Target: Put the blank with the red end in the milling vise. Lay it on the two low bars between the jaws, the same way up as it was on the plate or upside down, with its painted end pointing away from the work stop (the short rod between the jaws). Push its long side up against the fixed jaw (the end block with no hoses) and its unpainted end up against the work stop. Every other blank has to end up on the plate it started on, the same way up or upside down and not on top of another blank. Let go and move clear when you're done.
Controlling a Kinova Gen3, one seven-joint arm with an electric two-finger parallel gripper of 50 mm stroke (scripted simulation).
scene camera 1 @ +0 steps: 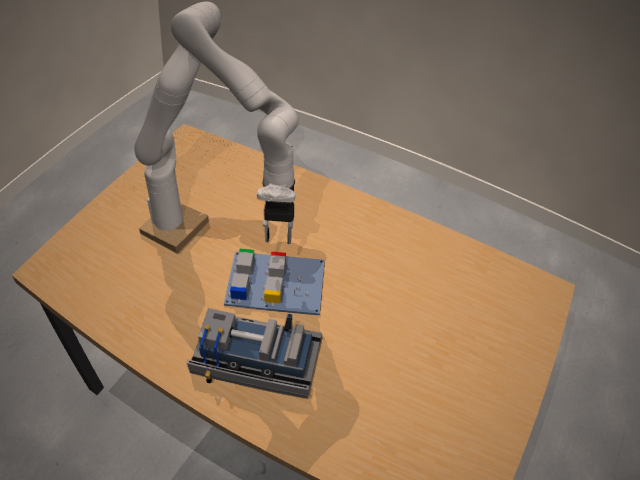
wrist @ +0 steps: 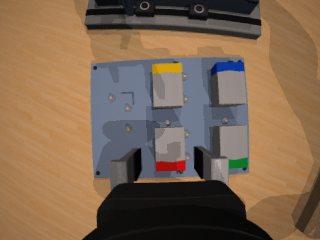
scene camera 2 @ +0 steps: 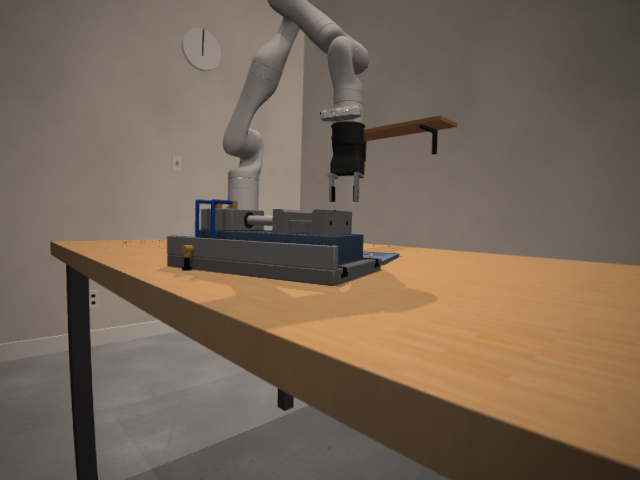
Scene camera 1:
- my gripper: 278, 240
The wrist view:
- my gripper: 167, 158
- blue-ended blank: 228, 79
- yellow-ended blank: 167, 78
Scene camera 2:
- my gripper: 343, 201
